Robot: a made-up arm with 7 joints.
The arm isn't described. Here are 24 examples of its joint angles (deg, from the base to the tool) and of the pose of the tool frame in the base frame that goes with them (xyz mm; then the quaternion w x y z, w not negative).
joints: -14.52 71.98 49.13 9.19 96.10 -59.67 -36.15
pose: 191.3 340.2 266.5 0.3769 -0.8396 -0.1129 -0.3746
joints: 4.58 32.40 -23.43 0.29 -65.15 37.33 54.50
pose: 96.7 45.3 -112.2 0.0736 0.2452 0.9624 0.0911
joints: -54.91 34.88 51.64 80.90 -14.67 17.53 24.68
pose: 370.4 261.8 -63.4 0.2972 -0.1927 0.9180 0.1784
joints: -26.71 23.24 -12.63 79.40 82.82 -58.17 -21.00
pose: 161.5 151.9 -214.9 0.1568 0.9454 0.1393 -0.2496
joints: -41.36 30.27 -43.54 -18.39 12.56 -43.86 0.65
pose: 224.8 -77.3 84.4 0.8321 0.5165 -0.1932 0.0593
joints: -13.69 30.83 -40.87 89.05 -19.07 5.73 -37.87
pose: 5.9 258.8 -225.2 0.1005 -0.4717 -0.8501 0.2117
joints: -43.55 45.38 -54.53 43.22 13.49 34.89 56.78
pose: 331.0 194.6 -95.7 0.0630 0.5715 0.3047 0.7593
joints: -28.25 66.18 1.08 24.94 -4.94 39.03 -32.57
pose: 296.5 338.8 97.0 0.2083 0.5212 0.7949 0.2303
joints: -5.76 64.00 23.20 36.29 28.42 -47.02 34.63
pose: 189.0 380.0 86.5 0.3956 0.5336 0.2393 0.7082
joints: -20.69 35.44 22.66 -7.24 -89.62 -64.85 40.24
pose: 223.4 212.7 131.6 0.7597 -0.5942 0.2202 0.1463
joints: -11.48 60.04 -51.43 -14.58 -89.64 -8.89 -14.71
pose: 132.2 68.5 -41.2 0.5363 0.2867 0.6887 -0.3948
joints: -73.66 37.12 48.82 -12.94 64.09 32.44 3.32
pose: 231.4 254.9 336.7 0.3523 -0.1505 0.4359 0.8144
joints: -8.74 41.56 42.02 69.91 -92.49 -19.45 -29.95
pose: 66.2 394.4 -92.5 0.6758 -0.3445 0.5530 0.3445
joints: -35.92 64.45 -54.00 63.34 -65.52 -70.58 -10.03
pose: 258.9 337.7 -5.6 0.6407 0.5073 0.4168 0.3979
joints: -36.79 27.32 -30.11 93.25 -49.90 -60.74 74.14
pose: 236.3 207.3 -166.2 0.3305 -0.1565 0.5765 0.7307
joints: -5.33 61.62 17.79 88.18 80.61 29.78 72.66
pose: -19.5 482.0 18.6 0.4743 -0.6177 -0.0415 -0.6259
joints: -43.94 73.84 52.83 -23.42 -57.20 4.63 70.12
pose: 135.3 194.2 394.3 0.8208 -0.3517 0.1376 0.4285
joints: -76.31 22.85 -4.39 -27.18 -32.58 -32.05 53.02
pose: 238.5 -27.2 332.8 0.9713 -0.2359 -0.0038 -0.0290
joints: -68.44 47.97 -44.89 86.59 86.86 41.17 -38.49
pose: 414.6 316.9 91.3 0.5880 -0.5374 -0.4467 -0.4073
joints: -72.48 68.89 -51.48 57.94 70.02 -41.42 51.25
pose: 410.5 306.9 158.0 0.2082 0.7682 -0.1533 0.5856
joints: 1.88 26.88 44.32 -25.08 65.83 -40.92 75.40
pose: 131.5 207.1 116.3 0.4579 0.1695 -0.1704 0.8559
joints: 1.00 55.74 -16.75 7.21 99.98 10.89 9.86
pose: 182.2 227.6 -32.6 0.1108 -0.8332 0.1121 -0.5301
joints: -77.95 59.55 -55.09 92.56 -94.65 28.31 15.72
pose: 407.2 353.1 114.2 0.3537 -0.1128 0.8839 0.2844
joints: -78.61 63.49 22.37 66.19 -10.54 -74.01 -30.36
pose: 349.7 336.5 310.9 0.6855 0.3465 -0.0099 0.6403
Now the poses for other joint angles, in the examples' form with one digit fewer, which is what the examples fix.
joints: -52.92 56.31 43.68 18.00 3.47 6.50 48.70
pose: 284 340 292 0.480 -0.269 0.347 0.760
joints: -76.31 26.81 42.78 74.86 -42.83 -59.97 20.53
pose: 464 190 119 0.700 -0.499 0.387 0.334
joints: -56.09 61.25 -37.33 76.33 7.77 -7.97 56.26
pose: 346 376 52 0.122 0.371 0.370 0.843
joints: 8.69 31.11 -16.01 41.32 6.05 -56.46 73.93
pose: 25 164 -167 0.502 0.213 0.599 0.586
